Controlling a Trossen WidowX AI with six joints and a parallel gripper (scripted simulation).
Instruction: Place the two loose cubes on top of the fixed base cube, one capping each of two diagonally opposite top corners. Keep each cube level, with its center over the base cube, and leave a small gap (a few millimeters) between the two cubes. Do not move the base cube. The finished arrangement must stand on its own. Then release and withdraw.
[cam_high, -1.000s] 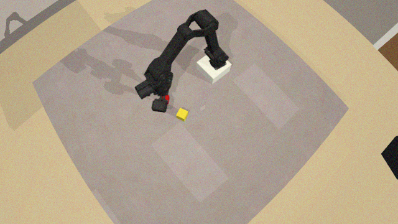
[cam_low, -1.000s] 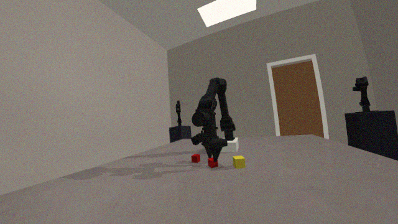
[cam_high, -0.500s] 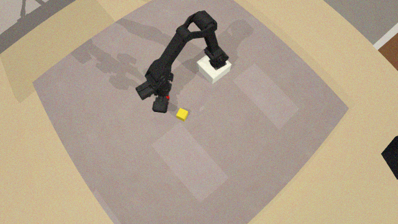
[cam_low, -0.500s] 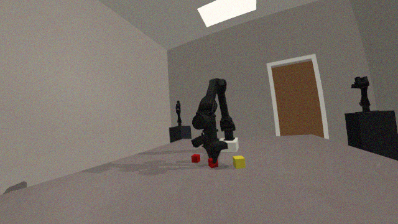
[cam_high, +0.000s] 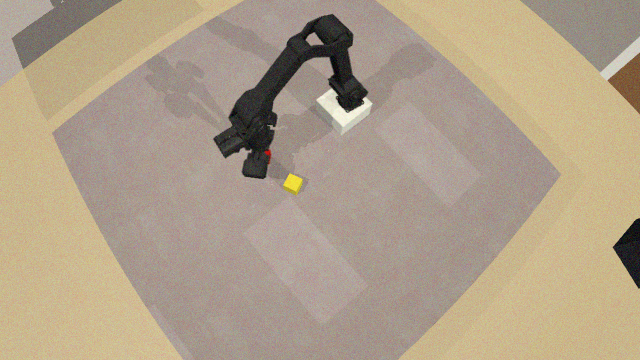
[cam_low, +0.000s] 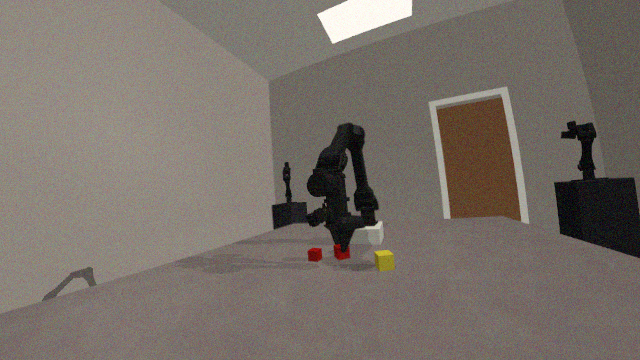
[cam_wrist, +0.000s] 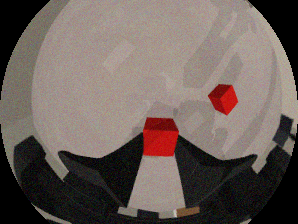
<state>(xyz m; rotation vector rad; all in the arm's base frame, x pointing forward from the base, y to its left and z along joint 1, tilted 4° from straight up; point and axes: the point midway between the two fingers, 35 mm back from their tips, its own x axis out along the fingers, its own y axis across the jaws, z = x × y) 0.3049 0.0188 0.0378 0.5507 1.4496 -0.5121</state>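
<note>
The yellow cube lies 11 cm to the left of my gripper tip, 3 cm below it and 3 cm behind it.
</note>
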